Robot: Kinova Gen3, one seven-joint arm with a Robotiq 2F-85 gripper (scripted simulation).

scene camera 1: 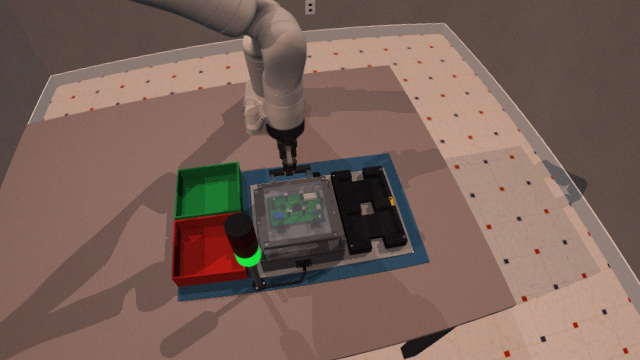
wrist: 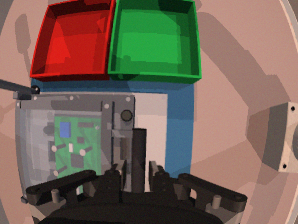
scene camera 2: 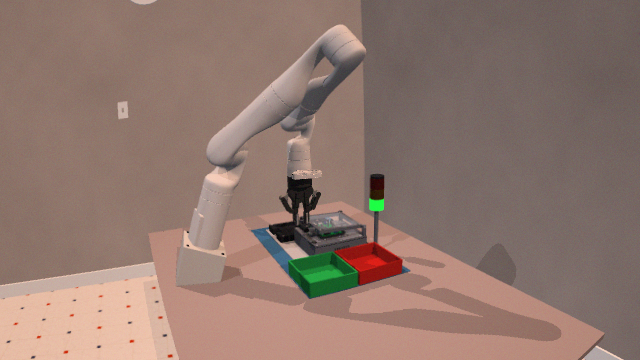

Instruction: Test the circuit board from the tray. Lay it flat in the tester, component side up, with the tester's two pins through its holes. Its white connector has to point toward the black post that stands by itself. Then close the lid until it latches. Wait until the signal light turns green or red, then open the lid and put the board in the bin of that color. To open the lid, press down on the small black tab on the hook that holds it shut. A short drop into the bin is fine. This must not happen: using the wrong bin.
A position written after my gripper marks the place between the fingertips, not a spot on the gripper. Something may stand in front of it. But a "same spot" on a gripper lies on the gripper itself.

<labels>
my gripper: scene camera 1 288,169; wrist; scene camera 2
same spot on my gripper: (wrist: 165,191) = (scene camera 2: 297,200)
</labels>
